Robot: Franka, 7 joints.
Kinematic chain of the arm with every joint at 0, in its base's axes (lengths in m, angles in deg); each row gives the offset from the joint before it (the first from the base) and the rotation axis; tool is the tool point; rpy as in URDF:
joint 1: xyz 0 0 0.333 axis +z
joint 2: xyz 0 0 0 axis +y
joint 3: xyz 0 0 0.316 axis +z
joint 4: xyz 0.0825 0 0 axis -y
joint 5: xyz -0.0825 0 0.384 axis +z
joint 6: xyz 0 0 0 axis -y
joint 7: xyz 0.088 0 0 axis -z
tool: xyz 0 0 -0.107 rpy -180 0 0
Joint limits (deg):
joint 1: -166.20..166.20
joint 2: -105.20..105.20
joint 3: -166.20..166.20
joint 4: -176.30..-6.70
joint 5: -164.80..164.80
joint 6: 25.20..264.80
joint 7: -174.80..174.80
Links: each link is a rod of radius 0.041 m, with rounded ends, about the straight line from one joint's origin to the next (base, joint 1, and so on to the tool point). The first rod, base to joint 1, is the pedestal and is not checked.
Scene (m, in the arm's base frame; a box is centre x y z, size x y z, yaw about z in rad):
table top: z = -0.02
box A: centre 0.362 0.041 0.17 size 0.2 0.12 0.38 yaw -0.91
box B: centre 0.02 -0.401 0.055 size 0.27 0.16 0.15 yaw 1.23
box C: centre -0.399 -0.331 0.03 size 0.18 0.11 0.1 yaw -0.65
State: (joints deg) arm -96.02 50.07 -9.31 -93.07 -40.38 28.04 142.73
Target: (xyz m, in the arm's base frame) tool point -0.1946 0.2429 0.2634
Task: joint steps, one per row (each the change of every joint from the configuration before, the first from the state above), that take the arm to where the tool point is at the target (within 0.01 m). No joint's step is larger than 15 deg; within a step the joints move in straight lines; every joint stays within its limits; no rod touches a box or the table.
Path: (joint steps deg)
1: -14.54 -2.45 -13.74 -6.51 -0.94 -0.95 -0.12
2: -14.54 -2.45 -13.73 -6.51 -0.95 -0.94 -0.11
3: -14.54 -2.45 -13.74 -6.52 -0.94 -0.95 -0.12
4: -7.89 8.26 -2.32 -13.31 0.61 8.03 0.18
5: -7.89 8.26 -2.32 -13.32 0.61 8.02 0.17

